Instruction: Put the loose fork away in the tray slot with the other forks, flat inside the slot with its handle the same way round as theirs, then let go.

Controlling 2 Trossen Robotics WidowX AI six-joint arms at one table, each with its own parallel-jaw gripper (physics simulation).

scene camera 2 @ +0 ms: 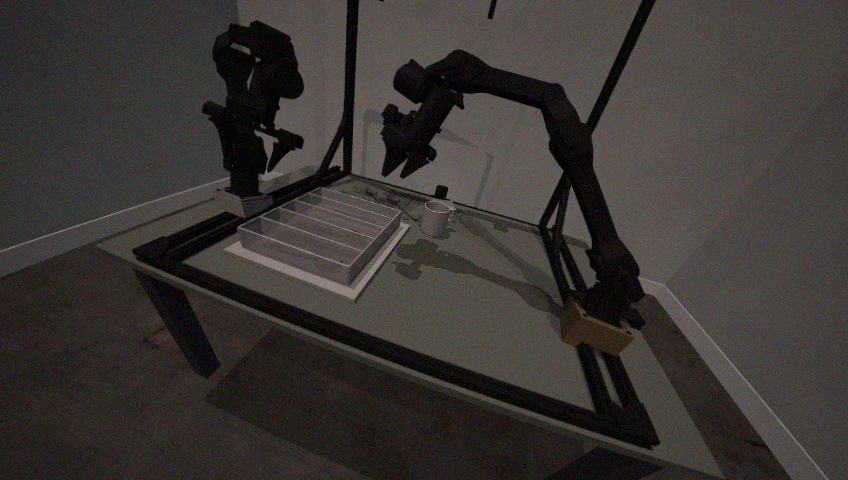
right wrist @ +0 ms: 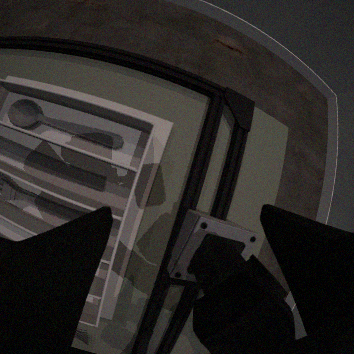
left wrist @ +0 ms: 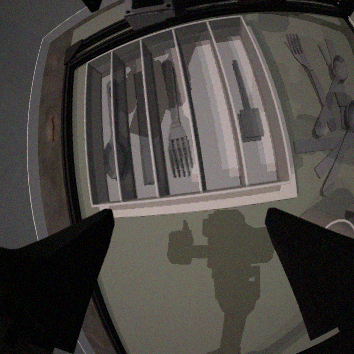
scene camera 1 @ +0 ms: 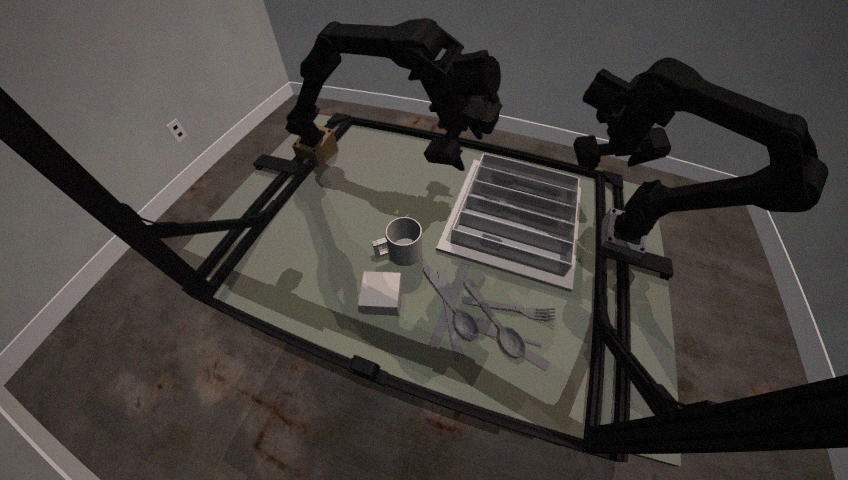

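The loose fork lies on the table beside the tray, its handle crossing a spoon's handle; its tines point right in scene camera 1. The clear tray has several slots. In the left wrist view, the middle slot holds a fork, tines toward the bottom of the picture, handle toward the top. My left gripper is open and empty, high beside the tray's left end in scene camera 1. My right gripper is open and empty, raised beyond the tray's far right corner there.
Crossed spoons and other flat cutlery lie around the loose fork. A mug and a white block stand left of the pile in scene camera 1. Other slots hold a spoon and a spatula-like piece.
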